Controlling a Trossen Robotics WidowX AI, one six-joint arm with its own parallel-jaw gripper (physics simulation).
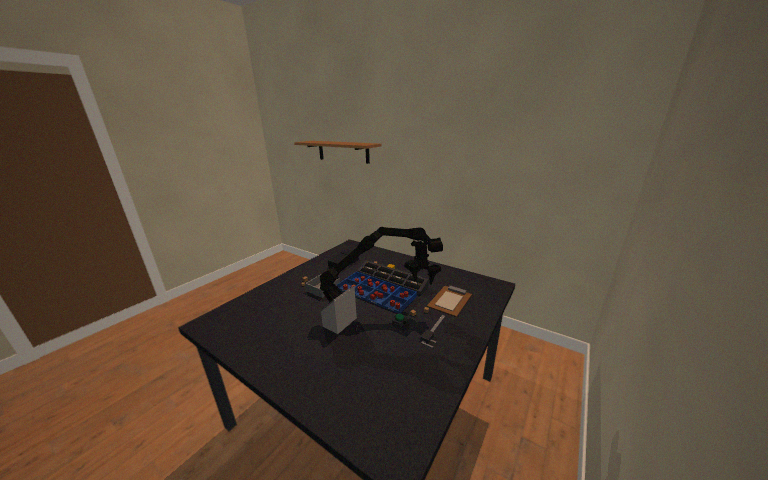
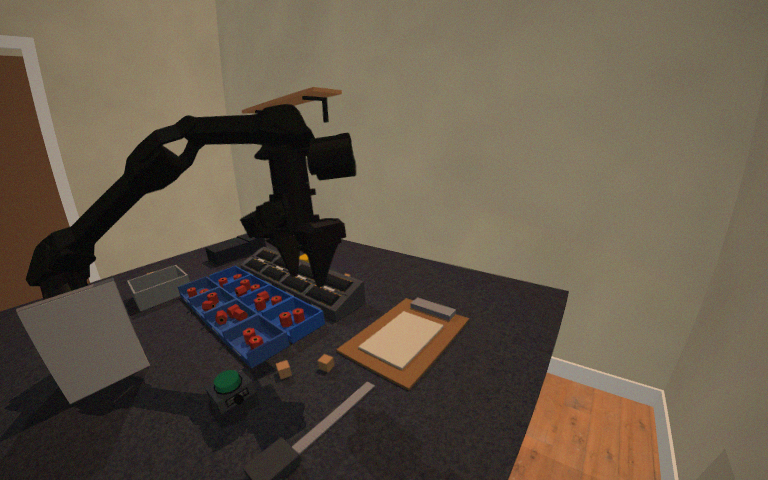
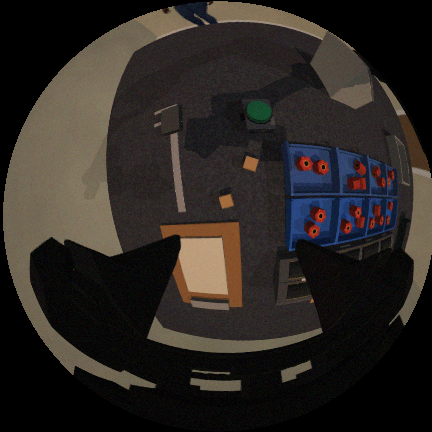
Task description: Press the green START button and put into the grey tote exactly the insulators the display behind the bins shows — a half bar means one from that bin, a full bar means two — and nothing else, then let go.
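Where they show: gripper, fingertip midpoint: (image 1: 423,282) (image 2: 306,281) (image 3: 241,244); arm's base, origin of the base link: (image 1: 336,298) (image 2: 70,309).
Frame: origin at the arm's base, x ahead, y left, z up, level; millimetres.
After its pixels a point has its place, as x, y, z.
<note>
My gripper (image 1: 422,278) {330, -291, 13} (image 2: 308,279) {330, -291, 13} (image 3: 241,244) {330, -291, 13} is open and empty, pointing down above the near end of the dark display (image 2: 348,302) {475, -228, -119} (image 3: 282,275) {465, -220, -110}. The bars on the display are too small to read and partly hidden by the fingers. The blue bins (image 2: 260,353) {252, -215, -128} (image 3: 287,172) {279, -215, -125} stand in two rows in front of it and hold red insulators (image 2: 286,318) (image 3: 304,163); each of the two near-end bins holds two. The green START button (image 1: 399,318) {155, -257, -110} (image 2: 227,381) {169, -260, -108} (image 3: 259,111) {177, -249, -108} stands beyond the bins' near end. The grey tote (image 2: 158,291) {174, 228, -111} stands past their far end; its floor is hidden.
A grey upright panel (image 1: 339,311) {-34, -49, -33} (image 2: 84,339) {6, -49, -43} (image 3: 342,65) stands near the arm's base. Two wooden cubes, one cube (image 2: 283,369) {257, -283, -129} (image 3: 251,163) {262, -273, -128} and another cube (image 2: 325,362) {315, -328, -128} (image 3: 226,201) {322, -319, -128}, lie near a clipboard (image 2: 407,379) {377, -456, -142} (image 3: 232,260) {443, -319, -142}. A long-handled tool (image 2: 334,418) {251, -414, -144} (image 3: 177,172) {261, -408, -144} lies beside them.
</note>
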